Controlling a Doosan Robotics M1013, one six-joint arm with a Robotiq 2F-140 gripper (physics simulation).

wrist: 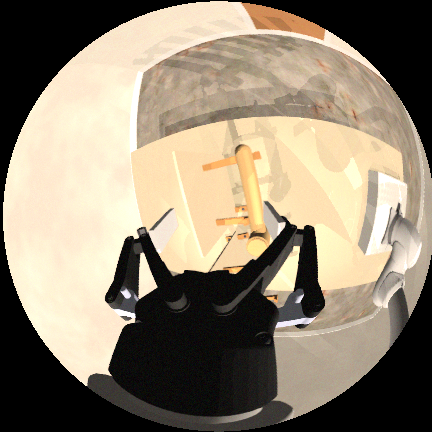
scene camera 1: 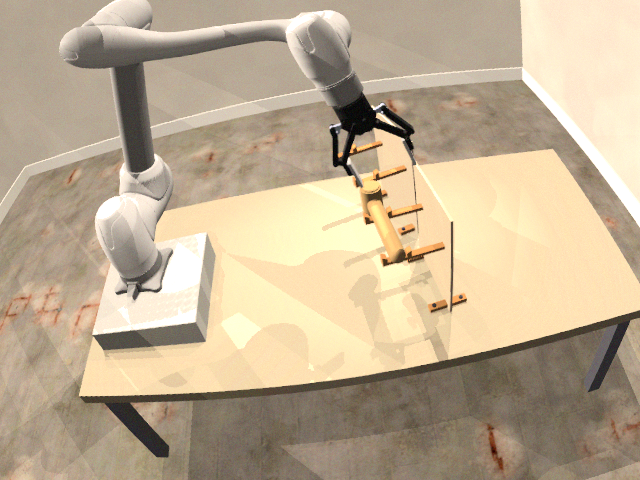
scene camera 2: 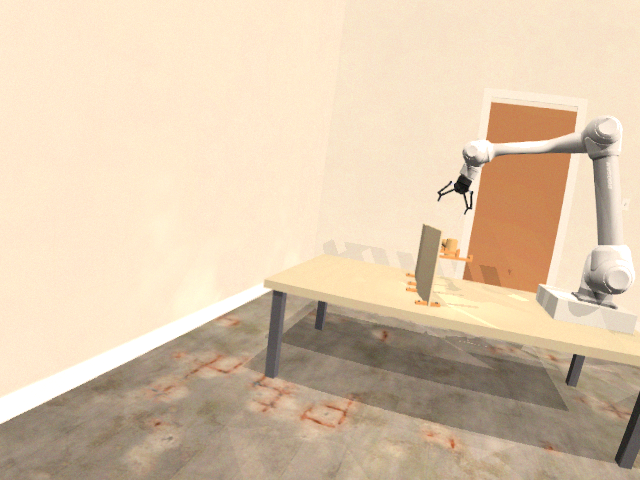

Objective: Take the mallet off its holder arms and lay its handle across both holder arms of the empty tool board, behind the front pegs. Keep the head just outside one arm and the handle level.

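Seen in the pictures: gripper, fingertip midpoint: (wrist: 218,213) (scene camera 1: 388,173) (scene camera 2: 447,214); arm's base at its link origin: (wrist: 392,227) (scene camera 1: 144,272) (scene camera 2: 593,301).
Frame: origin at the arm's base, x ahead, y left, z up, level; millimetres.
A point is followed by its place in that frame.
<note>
The orange mallet (scene camera 1: 385,227) {y -67, x 758, z 156 mm} (scene camera 2: 451,244) {y 102, x 722, z 158 mm} (wrist: 250,185) {y -67, x 758, z 156 mm} lies with its handle across the two holder arms (scene camera 1: 428,249) {y -115, x 861, z 116 mm} (wrist: 220,164) {y -111, x 846, z 116 mm} of the near tool board (scene camera 1: 436,222) (scene camera 2: 428,263). Its cylindrical head is just outside the arm on the side toward the far board. The far tool board (scene camera 1: 390,149) {y 314, x 784, z 139 mm} has bare holder arms (scene camera 1: 391,172) {y 200, x 781, z 131 mm} with small front pegs, and is partly hidden by the gripper. My gripper (scene camera 1: 386,171) {y -45, x 780, z 300 mm} (scene camera 2: 452,206) {y -45, x 780, z 300 mm} (wrist: 218,213) {y -45, x 780, z 300 mm} is wide open and empty. It hangs tilted, well above the boards and the mallet; one fingertip overlaps the area near the head in scene camera 1.
Both boards stand upright on small orange feet (scene camera 1: 437,305) {y -130, x 881, z -78 mm} on the wooden table (scene camera 1: 516,232) {y 146, x 1170, z -91 mm} (scene camera 2: 330,273) {y 242, x 1290, z -91 mm}. The robot's white base block (scene camera 1: 155,320) {y -198, x 102, z -4 mm} (scene camera 2: 594,312) {y 136, x 22, z -24 mm} stands at the other end of the table. A wall rises beyond the table's far end.
</note>
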